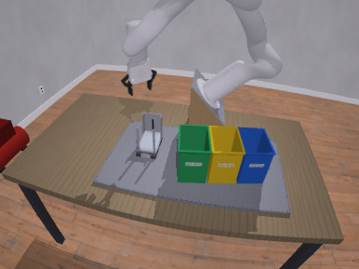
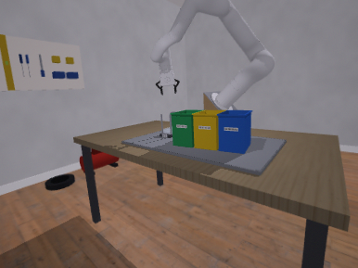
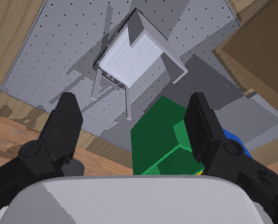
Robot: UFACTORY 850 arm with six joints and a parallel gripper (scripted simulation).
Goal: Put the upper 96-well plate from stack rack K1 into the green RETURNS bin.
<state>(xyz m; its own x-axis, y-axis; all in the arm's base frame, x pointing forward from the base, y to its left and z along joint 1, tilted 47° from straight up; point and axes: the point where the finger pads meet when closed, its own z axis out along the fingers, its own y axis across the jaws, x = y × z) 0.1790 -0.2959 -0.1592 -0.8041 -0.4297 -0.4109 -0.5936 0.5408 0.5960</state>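
The 96-well plate lies 4 cm ahead of my hand, 5 cm to the left of it and 25 cm below it. From my hand the other things lie so: yellow bin: 17 cm ahead, 39 cm to the left, 20 cm below; then blue bin: 17 cm ahead, 52 cm to the left, 20 cm below; then green bin: 18 cm ahead, 26 cm to the left, 20 cm below.
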